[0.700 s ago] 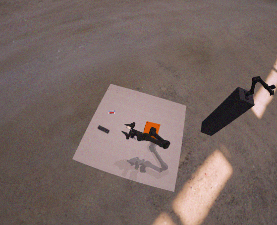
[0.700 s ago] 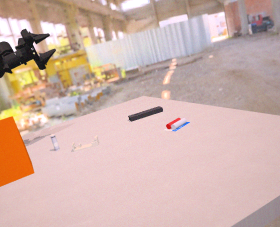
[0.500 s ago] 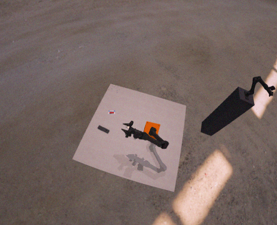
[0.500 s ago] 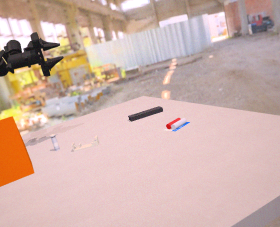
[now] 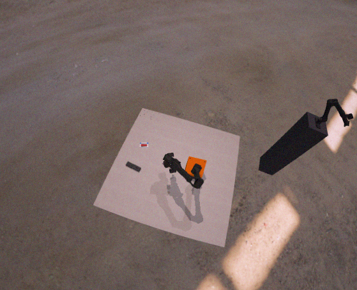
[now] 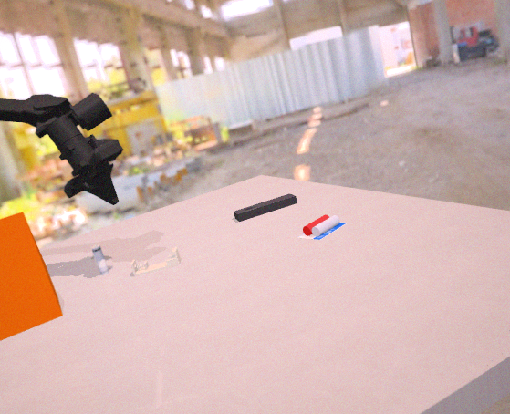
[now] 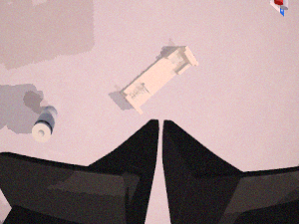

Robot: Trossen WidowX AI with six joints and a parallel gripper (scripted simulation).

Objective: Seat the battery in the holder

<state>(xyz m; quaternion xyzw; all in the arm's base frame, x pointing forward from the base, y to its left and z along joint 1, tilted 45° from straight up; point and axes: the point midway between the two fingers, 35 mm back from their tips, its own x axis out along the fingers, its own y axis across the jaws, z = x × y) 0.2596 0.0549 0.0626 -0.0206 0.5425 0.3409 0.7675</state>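
Right now the battery is 120 mm below my gripper tip, 70 mm behind it and 50 mm to the left of it. Round my gripper tip: black bar (350 mm ahead, 130 mm below, 120 mm to the left).
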